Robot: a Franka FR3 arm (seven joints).
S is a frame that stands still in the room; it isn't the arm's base.
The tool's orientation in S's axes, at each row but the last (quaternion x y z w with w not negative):
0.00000 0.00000 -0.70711 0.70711
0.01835 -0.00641 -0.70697 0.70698
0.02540 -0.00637 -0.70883 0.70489
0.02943 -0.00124 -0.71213 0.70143
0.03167 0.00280 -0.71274 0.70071
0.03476 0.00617 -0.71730 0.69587
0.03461 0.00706 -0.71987 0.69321
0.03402 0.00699 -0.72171 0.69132
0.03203 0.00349 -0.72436 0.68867
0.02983 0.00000 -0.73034 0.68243
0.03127 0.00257 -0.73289 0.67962
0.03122 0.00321 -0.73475 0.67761
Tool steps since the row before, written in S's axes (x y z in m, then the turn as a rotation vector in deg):
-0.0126 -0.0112 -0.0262 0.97 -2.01 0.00
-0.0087 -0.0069 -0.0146 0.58 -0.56 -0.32
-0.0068 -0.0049 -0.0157 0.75 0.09 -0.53
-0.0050 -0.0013 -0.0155 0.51 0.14 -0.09
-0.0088 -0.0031 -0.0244 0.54 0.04 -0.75
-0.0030 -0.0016 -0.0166 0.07 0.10 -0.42
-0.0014 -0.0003 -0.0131 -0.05 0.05 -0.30
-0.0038 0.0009 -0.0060 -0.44 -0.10 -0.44
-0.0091 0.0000 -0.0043 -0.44 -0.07 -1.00
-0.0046 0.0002 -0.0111 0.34 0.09 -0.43
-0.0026 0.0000 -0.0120 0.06 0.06 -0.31
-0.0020 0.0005 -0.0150 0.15 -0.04 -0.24
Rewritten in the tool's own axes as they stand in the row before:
0.0112 -0.0126 -0.0262 2.01 0.97 0.00
0.0071 -0.0092 -0.0142 0.57 0.57 -0.33
0.0054 -0.0075 -0.0152 -0.08 0.72 -0.57
0.0020 -0.0056 -0.0152 -0.14 0.50 -0.12
0.0044 -0.0097 -0.0238 -0.01 0.51 -0.77
0.0027 -0.0036 -0.0163 -0.08 0.05 -0.43
0.0011 -0.0019 -0.0130 -0.03 -0.06 -0.30
-0.0004 -0.0041 -0.0059 0.14 -0.45 -0.42
0.0007 -0.0092 -0.0039 0.14 -0.47 -0.98
0.0006 -0.0051 -0.0109 -0.09 0.32 -0.45
0.0008 -0.0031 -0.0119 -0.05 0.04 -0.31
0.0004 -0.0026 -0.0149 0.04 0.14 -0.24

